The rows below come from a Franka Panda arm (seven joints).
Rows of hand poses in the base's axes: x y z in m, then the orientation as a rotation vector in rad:
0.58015, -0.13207, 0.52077, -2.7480, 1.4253, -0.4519
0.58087, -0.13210, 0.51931, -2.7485, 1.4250, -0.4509
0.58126, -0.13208, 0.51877, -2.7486, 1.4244, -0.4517
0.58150, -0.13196, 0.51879, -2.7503, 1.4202, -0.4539
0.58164, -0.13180, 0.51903, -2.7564, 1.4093, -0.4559
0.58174, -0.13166, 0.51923, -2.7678, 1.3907, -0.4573
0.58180, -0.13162, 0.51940, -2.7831, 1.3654, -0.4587
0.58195, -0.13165, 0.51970, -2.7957, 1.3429, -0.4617
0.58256, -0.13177, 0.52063, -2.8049, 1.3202, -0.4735
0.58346, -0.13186, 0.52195, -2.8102, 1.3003, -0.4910
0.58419, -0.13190, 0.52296, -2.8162, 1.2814, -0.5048
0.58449, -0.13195, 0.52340, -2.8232, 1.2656, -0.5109
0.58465, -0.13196, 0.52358, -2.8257, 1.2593, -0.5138
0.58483, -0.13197, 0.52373, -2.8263, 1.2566, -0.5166
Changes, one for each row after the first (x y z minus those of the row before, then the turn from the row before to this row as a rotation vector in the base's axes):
0.00072, -0.00003, -0.00146, 0.0001, 0.0007, 0.0003
0.00039, 0.00002, -0.00054, -0.0002, -0.0005, 0.0004
0.00024, 0.00012, 0.00002, -0.0010, -0.0011, 0.0029
0.00014, 0.00016, 0.00024, -0.0023, -0.0003, 0.0078
0.00010, 0.00014, 0.00020, -0.0039, 0.0011, 0.0135
0.00006, 0.00004, 0.00017, -0.0051, 0.0017, 0.0182
0.00015, -0.00003, 0.00030, -0.0047, 0.0003, 0.0160
0.00061, -0.00012, 0.00093, -0.0057, -0.0057, 0.0153
0.00090, -0.00009, 0.00132, -0.0058, -0.0099, 0.0129
0.00073, -0.00004, 0.00101, -0.0054, -0.0074, 0.0124
0.00030, -0.00005, 0.00044, -0.0040, -0.0025, 0.0107
0.00016, -0.00001, 0.00018, -0.0016, -0.0013, 0.0042
0.00018, -0.00001, 0.00015, -0.0009, -0.0016, 0.0017

